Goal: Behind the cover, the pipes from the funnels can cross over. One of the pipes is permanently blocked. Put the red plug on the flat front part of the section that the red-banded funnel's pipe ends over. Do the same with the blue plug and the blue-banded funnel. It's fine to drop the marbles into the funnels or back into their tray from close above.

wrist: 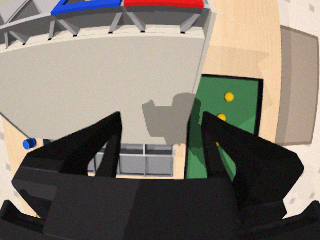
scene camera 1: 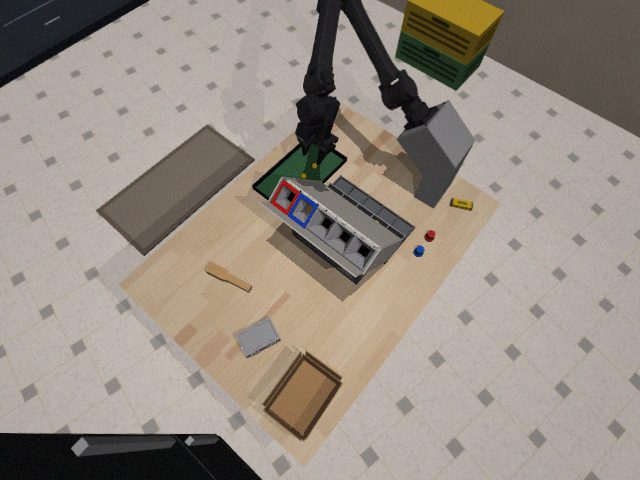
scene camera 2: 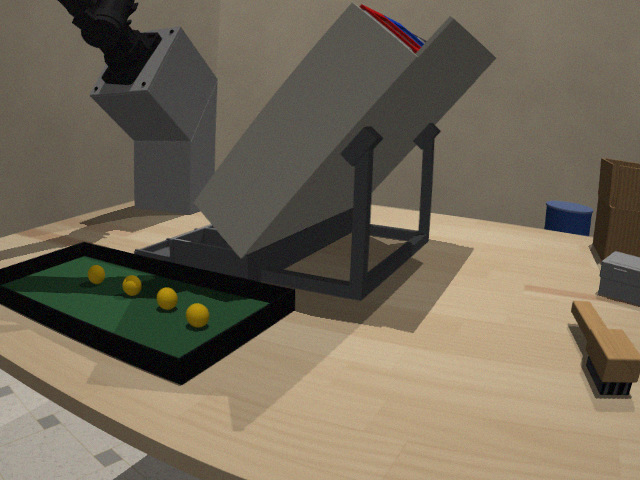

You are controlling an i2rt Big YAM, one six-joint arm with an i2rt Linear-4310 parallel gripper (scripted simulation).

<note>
The pictures show: my gripper, a green marble tray, a cardboard box, a grey box and a grey sloped cover.
</note>
